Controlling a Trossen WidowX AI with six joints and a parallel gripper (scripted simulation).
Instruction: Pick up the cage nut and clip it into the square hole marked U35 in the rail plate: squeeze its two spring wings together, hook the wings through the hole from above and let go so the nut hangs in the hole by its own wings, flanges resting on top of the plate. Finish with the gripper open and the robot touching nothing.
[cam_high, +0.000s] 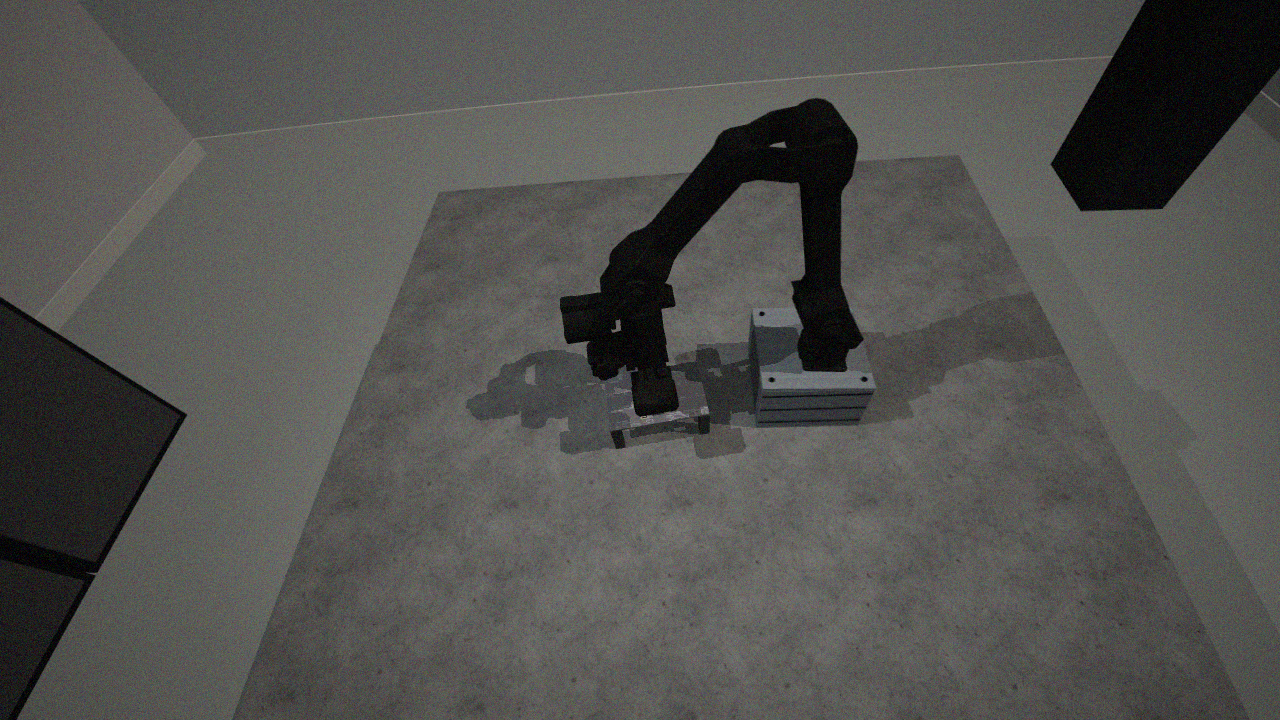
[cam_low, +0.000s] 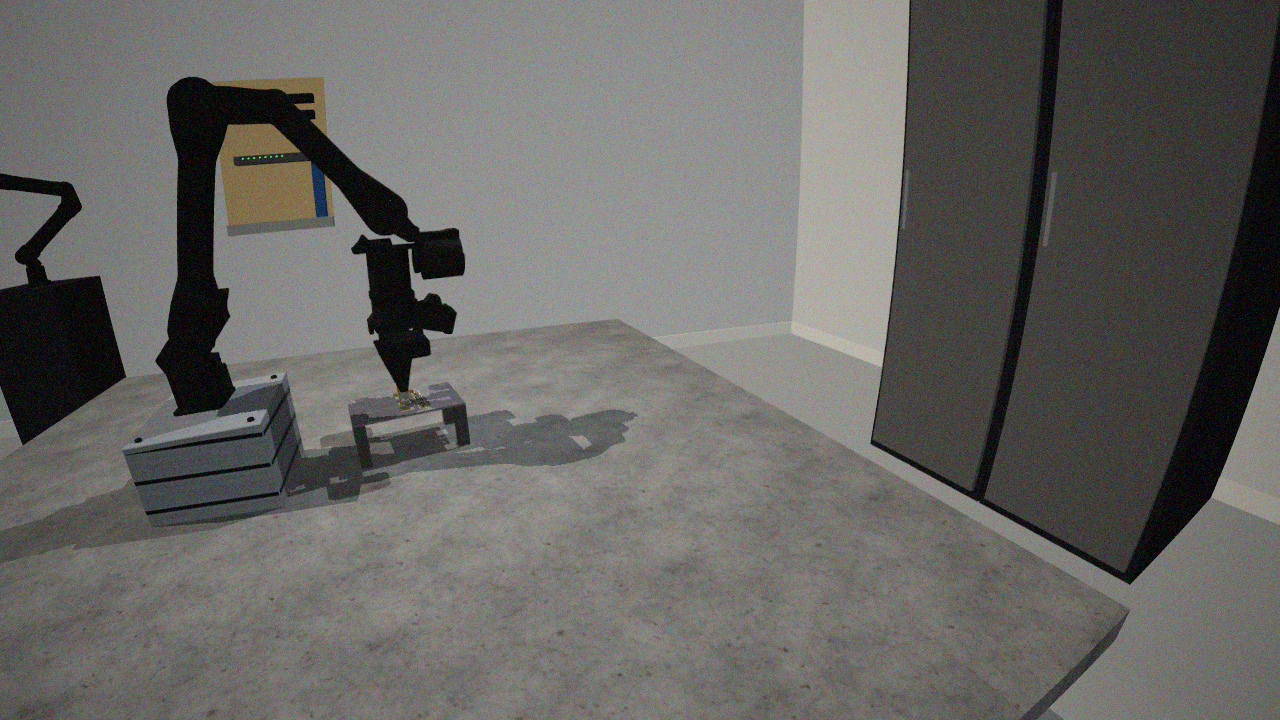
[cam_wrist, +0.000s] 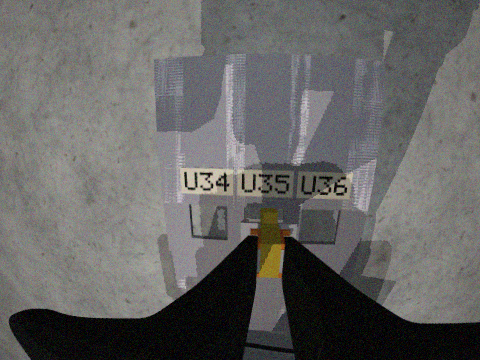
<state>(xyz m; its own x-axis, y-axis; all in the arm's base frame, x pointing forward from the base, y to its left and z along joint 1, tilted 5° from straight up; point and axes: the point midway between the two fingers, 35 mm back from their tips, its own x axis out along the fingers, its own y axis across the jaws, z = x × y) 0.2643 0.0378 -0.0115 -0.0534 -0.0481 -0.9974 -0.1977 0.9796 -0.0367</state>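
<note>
Right now the cage nut is 1 cm below my gripper tip. Round my gripper tip: label: 2 cm ahead, 1 cm to the left, 2 cm below.
</note>
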